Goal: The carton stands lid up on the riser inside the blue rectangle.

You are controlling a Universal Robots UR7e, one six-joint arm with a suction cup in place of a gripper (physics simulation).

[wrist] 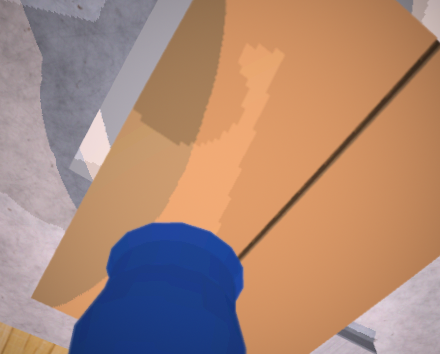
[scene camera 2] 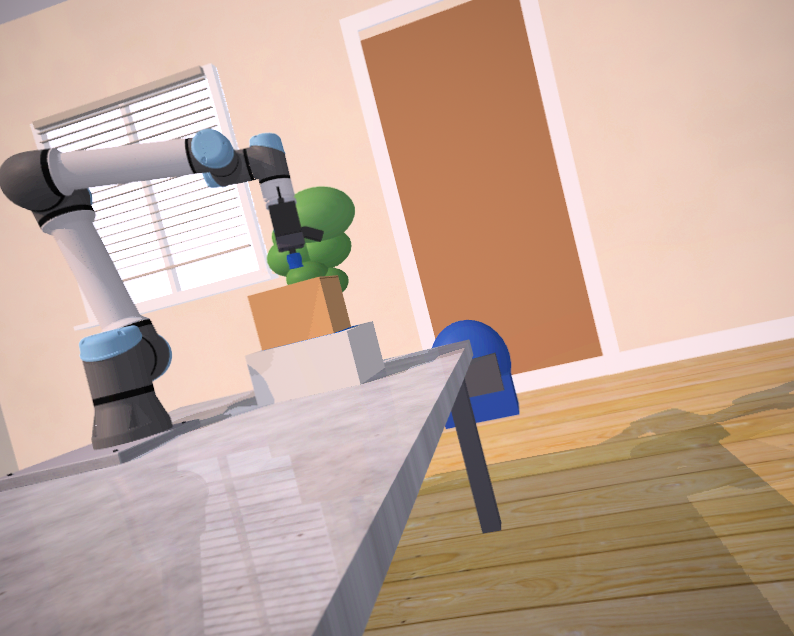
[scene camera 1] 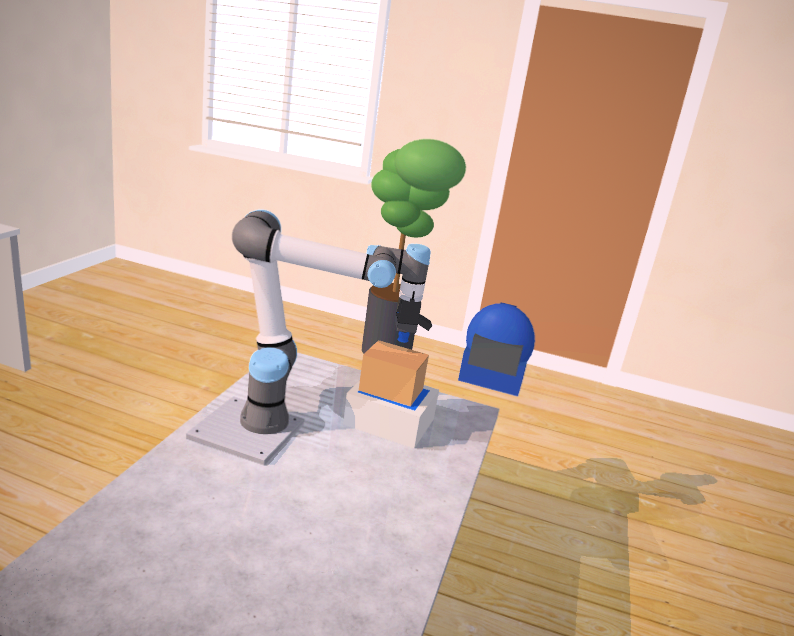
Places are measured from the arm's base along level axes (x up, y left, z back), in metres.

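Where they show: hand, tool point: [wrist: 175, 278] [scene camera 2: 296, 267] [scene camera 1: 402, 340]; arm's base, link origin: [scene camera 2: 134, 437] [scene camera 1: 264, 421].
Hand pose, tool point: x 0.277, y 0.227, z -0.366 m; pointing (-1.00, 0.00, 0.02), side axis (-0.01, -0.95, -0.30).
Note:
Each offset is from my tool point to the centre of the thing. "*": to the spot under its first point. Level surfaces: height alone.
The brown carton {dx -0.107, dy -0.031, dz +0.008 m} [scene camera 1: 392, 374] [scene camera 2: 296, 313] [wrist: 310, 105] stands upright on the pale riser {dx -0.232, dy -0.036, dz -0.003 m} [scene camera 1: 388, 424] [scene camera 2: 306, 367]. In the wrist view its lid seam {dx -0.044, dy -0.031, dz +0.008 m} [wrist: 324, 168] faces up. The blue rectangle {* dx -0.172, dy -0.066, dz -0.087 m} [scene camera 1: 417, 401] shows as a thin edge under the carton's front and right sides. My blue suction cup [scene camera 1: 405, 338] [scene camera 2: 295, 260] [wrist: 173, 281] hangs a little above the carton's top, near its back edge, with a gap between them. It holds nothing.
The riser stands on a grey table {dx -0.292 m} [scene camera 1: 268, 536] [scene camera 2: 268, 505] beside the robot base [scene camera 1: 265, 404]. A potted plant [scene camera 1: 420, 183] [scene camera 2: 321, 221] stands right behind the arm's wrist. A blue domed object [scene camera 1: 496, 347] [scene camera 2: 485, 379] sits on the floor near the brown door [scene camera 1: 597, 189].

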